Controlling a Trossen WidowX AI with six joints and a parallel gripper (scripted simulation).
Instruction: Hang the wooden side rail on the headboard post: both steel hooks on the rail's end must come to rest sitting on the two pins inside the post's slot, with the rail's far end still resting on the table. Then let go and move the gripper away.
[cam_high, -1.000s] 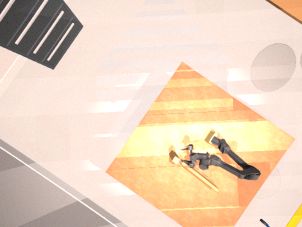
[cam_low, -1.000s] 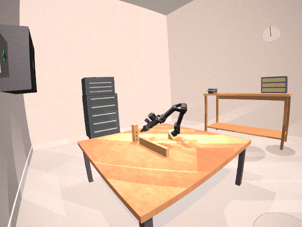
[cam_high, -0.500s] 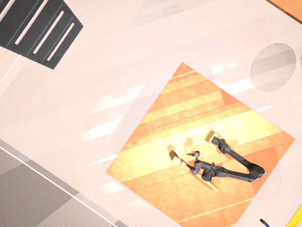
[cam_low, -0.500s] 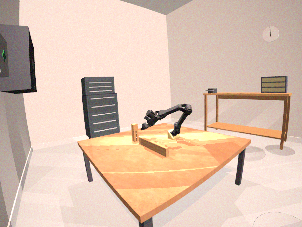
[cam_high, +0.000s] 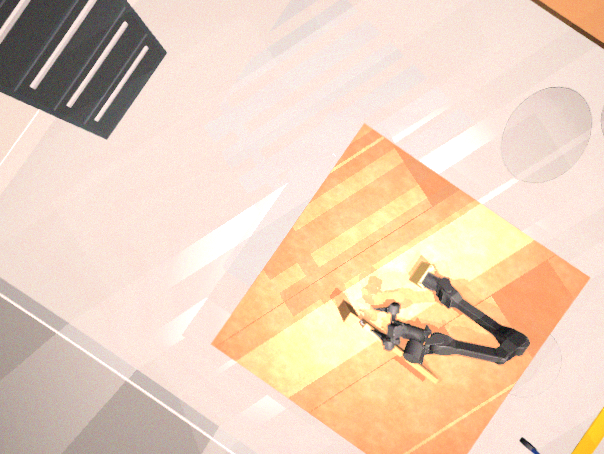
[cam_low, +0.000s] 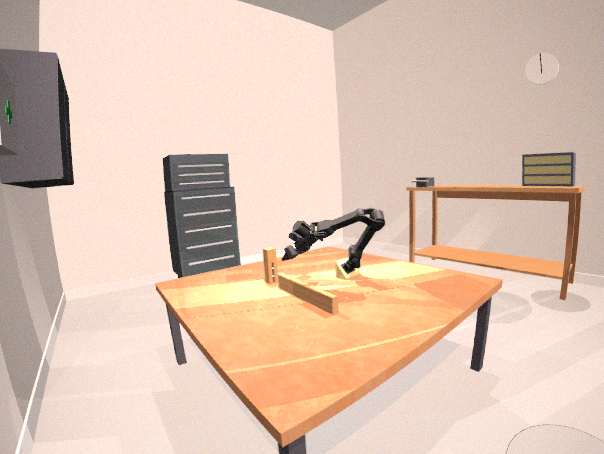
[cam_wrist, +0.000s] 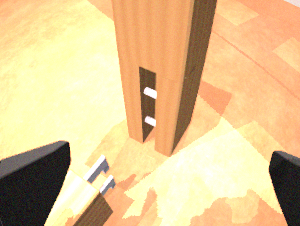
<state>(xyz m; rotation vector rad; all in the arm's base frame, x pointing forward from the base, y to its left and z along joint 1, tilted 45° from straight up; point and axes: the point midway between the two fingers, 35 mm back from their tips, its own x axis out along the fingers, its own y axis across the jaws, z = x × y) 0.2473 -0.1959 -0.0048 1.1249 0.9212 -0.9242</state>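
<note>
My gripper tip is 9 cm to the left of the wooden headboard post, 4 cm short of it and 4 cm above it.
</note>
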